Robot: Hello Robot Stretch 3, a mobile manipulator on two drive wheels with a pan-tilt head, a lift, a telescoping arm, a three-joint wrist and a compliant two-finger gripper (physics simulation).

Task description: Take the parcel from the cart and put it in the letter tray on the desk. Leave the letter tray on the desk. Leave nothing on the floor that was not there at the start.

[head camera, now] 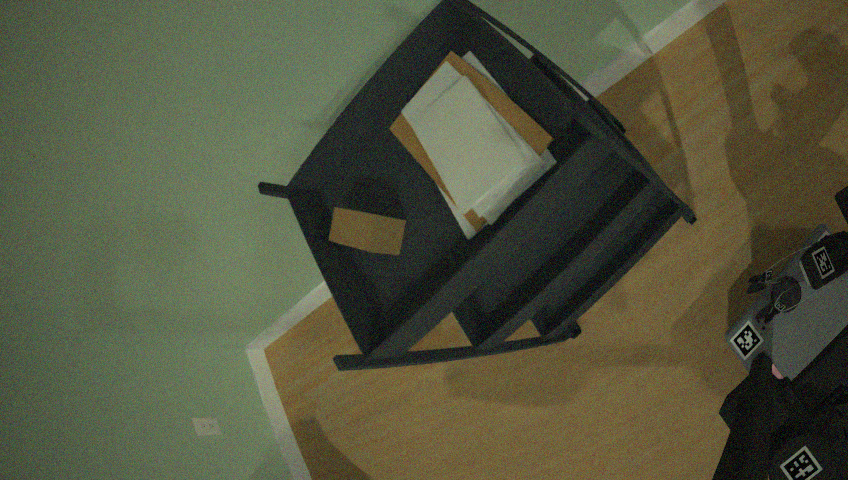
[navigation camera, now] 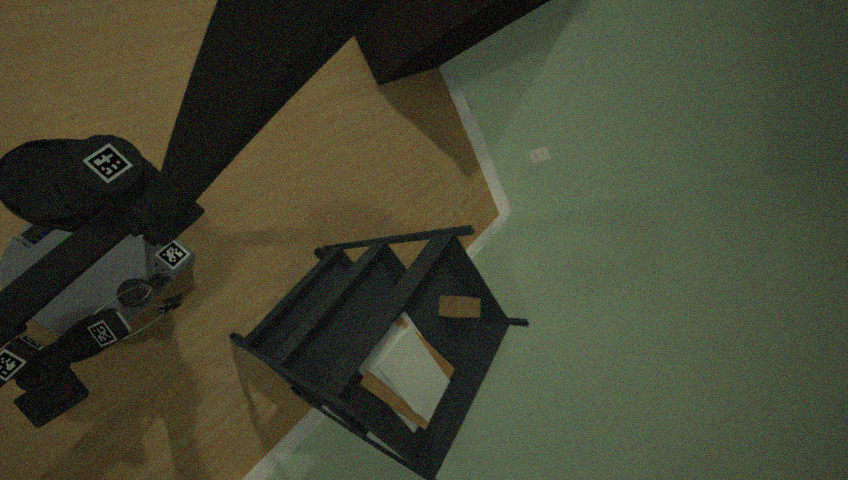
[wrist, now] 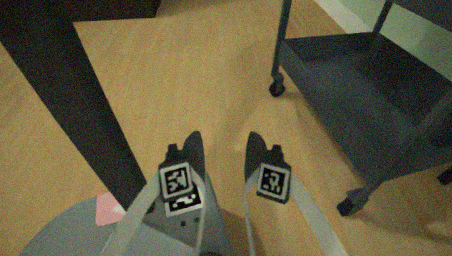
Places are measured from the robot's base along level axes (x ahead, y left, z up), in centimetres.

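Pixels of known places: gripper, fingertip midpoint: (head camera: pixel 753 303) (navigation camera: pixel 174 286); robot's base, link origin: (head camera: pixel 784 295) (navigation camera: pixel 133 289).
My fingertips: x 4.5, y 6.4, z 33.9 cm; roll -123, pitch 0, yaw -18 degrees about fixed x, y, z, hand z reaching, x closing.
For each thing: its top centre in the pictures, then the offset to it from my fingertips. "spot": a spot on its surface instead.
- small brown box, top centre: (head camera: pixel 351 228) (navigation camera: pixel 469 307) dx +46.4, dy +32.9, dz +38.4 cm
- dark three-tier cart, surface spot: (head camera: pixel 333 139) spot: dx +61.9, dy +27.9, dz +36.9 cm
The parcel, a small brown box (head camera: pixel 367 231) (navigation camera: pixel 460 306), lies on the top shelf of the dark cart, near one end and beside a stack of papers. The dark three-tier cart (head camera: pixel 333 139) (navigation camera: pixel 473 380) stands by the green wall; its lower part (wrist: pixel 345 130) shows at the right in the wrist view. My gripper (wrist: pixel 224 149) is open with nothing between its fingers. It is over the robot's base, well apart from the cart and the parcel. The letter tray and the desk cannot be made out in these views.
White papers and brown envelopes (head camera: pixel 473 139) (navigation camera: pixel 410 368) lie stacked on the cart's top. A dark piece of furniture (navigation camera: pixel 410 41) (wrist: pixel 115 7) stands by the wall. The robot's dark mast (wrist: pixel 70 95) is left of the gripper. Cart wheels (wrist: pixel 277 86) rest on the wooden floor.
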